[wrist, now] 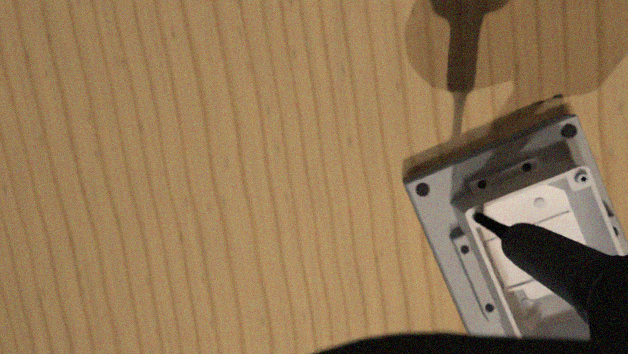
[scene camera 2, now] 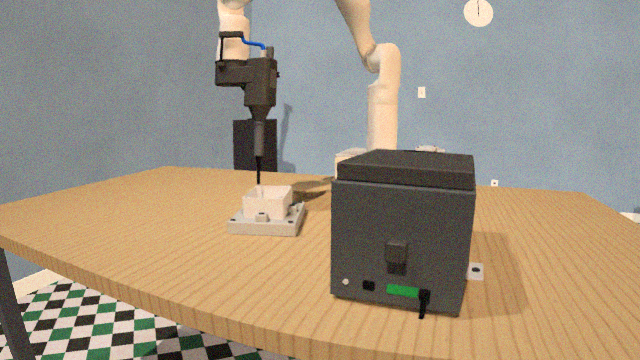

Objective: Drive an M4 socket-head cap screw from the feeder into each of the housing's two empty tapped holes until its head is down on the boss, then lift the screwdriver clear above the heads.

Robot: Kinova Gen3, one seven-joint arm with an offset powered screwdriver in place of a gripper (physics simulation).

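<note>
My screwdriver (scene camera 2: pixel 258 182) (wrist: pixel 478 217) points straight down over a corner of the white, open-topped housing (scene camera 2: pixel 266 203) (wrist: pixel 515 204). Its thin black bit covers that corner's boss in the wrist view. A pale streak shows below the bit in the scene view; I cannot tell whether it is a screw, or how deep it sits. The corner boss (wrist: pixel 581 178) at the upper right of the housing shows a ring with a dark centre. The housing sits in the grey fixture (scene camera 2: pixel 265 229) (wrist: pixel 441 225). The dark grey box-shaped feeder (scene camera 2: pixel 402 220) stands at the front right.
A small light plate (scene camera 2: pixel 475 276) with a dark spot sticks out beside the feeder's right side. Raised blocks (wrist: pixel 489 307) with dark holes stand on the fixture around the housing. The arm's base stands behind the feeder. The wooden table (scene camera 2: pixel 175 215) (wrist: pixel 200 175) carries the fixture and feeder.
</note>
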